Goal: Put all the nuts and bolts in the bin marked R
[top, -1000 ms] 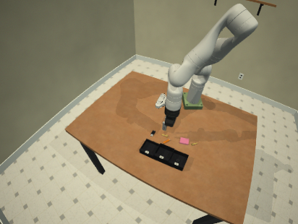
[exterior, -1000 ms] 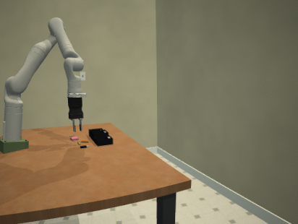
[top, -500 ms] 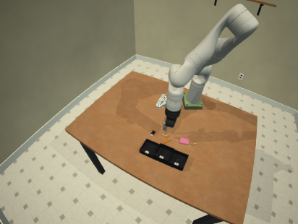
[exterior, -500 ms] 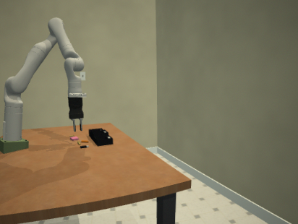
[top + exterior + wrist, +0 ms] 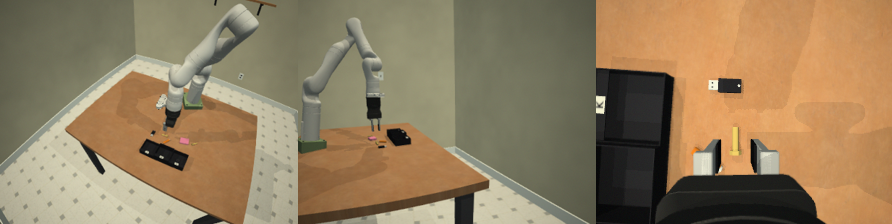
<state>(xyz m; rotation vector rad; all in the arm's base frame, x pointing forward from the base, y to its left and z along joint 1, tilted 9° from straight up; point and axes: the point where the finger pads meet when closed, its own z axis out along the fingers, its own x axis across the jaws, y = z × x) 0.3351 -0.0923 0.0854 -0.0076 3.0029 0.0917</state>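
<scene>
Now: hand 9 cm above the orange marker, 4 cm short of it and 2 cm to the right of it. Also, from my hand: black USB stick 9 cm below, 7 cm to the right, 2 cm ahead; pink eraser 12 cm to the left, 9 cm below, 1 cm behind; black bin tray 13 cm ahead, 7 cm below, 4 cm to the left.
</scene>
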